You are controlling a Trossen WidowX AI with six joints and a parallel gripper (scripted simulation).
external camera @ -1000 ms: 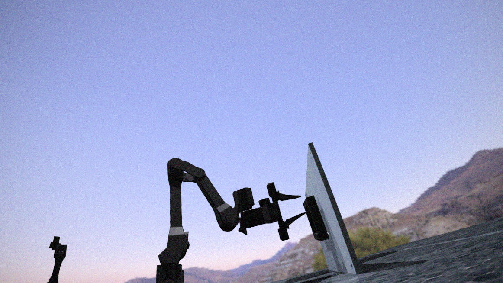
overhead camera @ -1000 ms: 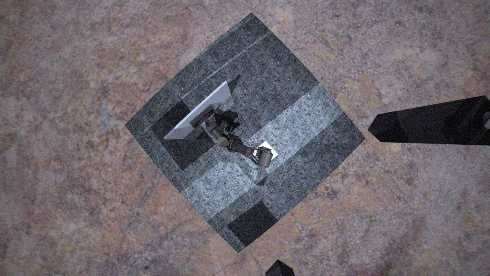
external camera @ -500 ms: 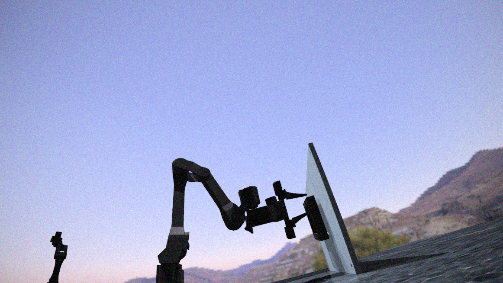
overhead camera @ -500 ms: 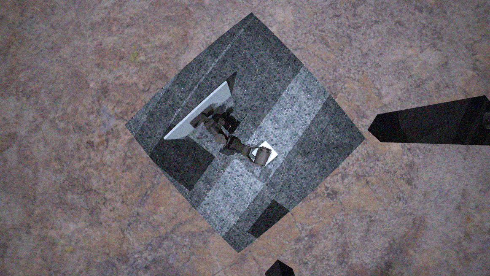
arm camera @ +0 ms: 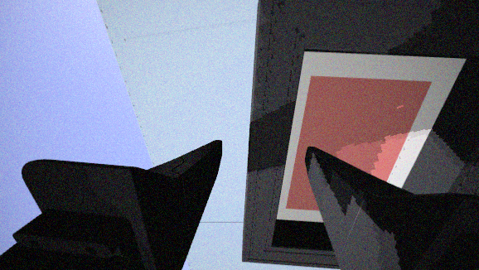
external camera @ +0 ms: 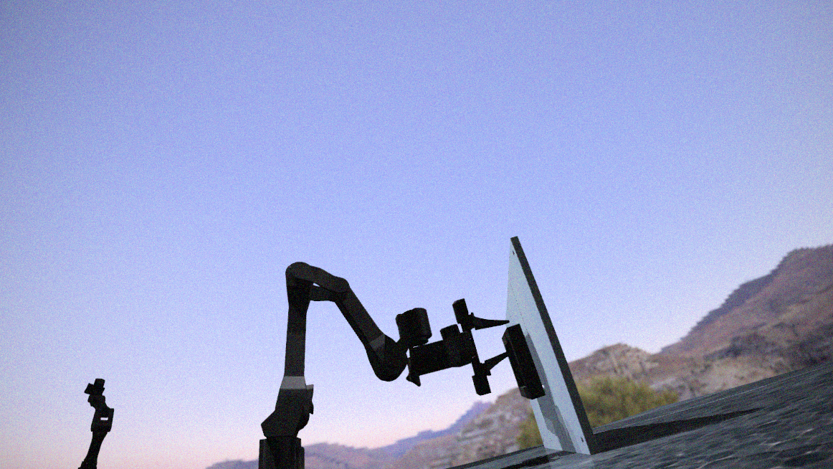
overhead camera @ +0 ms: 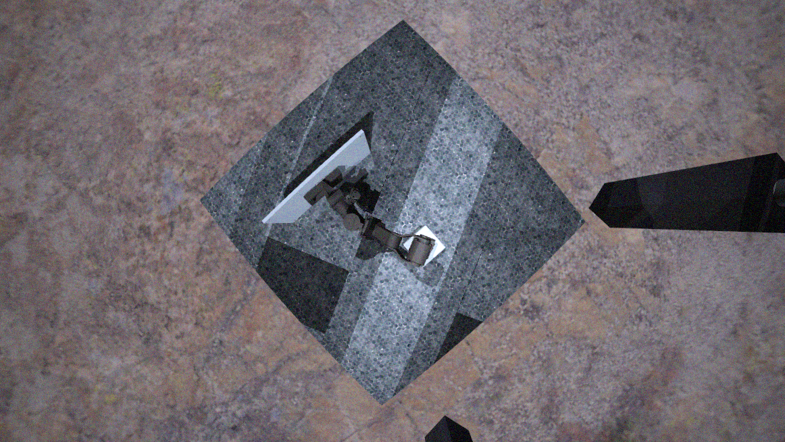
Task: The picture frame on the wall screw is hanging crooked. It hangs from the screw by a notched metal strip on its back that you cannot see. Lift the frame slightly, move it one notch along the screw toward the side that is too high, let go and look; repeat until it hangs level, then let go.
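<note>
Now: the picture frame 5 cm below my gripper tip, 1 cm to the left of it and 1 cm ahead of it. Round my gripper tip: wall panel: 7 cm below, 2 cm ahead.
</note>
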